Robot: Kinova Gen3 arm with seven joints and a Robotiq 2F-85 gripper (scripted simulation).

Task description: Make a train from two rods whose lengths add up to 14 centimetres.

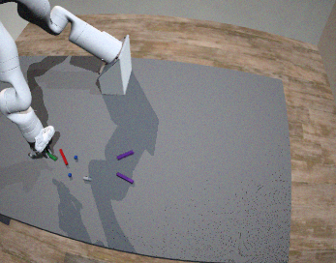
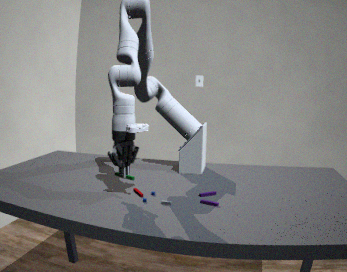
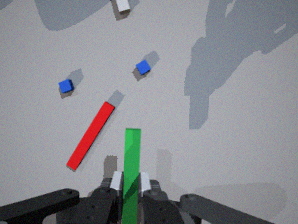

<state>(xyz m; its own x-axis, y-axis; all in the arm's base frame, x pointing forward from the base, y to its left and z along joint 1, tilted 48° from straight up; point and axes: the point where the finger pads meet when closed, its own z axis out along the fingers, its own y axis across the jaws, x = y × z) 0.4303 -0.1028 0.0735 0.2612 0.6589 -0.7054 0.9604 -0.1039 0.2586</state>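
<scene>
My gripper is now 2 cm short of the grey rod, 15 cm to the right of it and 8 cm above it. Also, from my hand: red rod 3 cm behind, 3 cm to the left, 8 cm below; then green rod 1 cm below.
</scene>
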